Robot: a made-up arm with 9 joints. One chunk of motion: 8 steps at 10 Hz.
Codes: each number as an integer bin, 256 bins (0 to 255) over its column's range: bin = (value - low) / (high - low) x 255, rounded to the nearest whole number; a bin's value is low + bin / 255 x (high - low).
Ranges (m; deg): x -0.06..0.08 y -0.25..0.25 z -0.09..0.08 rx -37..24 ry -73..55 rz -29..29
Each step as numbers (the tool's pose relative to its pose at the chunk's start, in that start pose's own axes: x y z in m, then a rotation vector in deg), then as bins.
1 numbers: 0.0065 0.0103 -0.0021 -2.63 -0.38 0.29
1 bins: 121 133 132 144 145 129
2 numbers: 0.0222 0.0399 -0.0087 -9.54 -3.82 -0.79
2 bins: 150 148 122 115 138 124
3 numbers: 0.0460 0.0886 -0.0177 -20.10 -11.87 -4.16
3 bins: 193 173 108 71 122 109
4 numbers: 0.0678 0.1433 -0.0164 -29.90 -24.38 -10.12
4 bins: 233 201 110 30 97 83
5 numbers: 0.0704 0.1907 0.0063 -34.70 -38.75 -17.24
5 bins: 238 225 144 10 68 52
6 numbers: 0.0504 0.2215 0.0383 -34.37 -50.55 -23.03
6 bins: 201 240 192 11 45 26
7 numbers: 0.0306 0.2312 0.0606 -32.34 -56.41 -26.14
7 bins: 165 245 226 19 33 13
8 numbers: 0.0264 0.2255 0.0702 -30.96 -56.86 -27.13
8 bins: 157 243 240 25 32 8
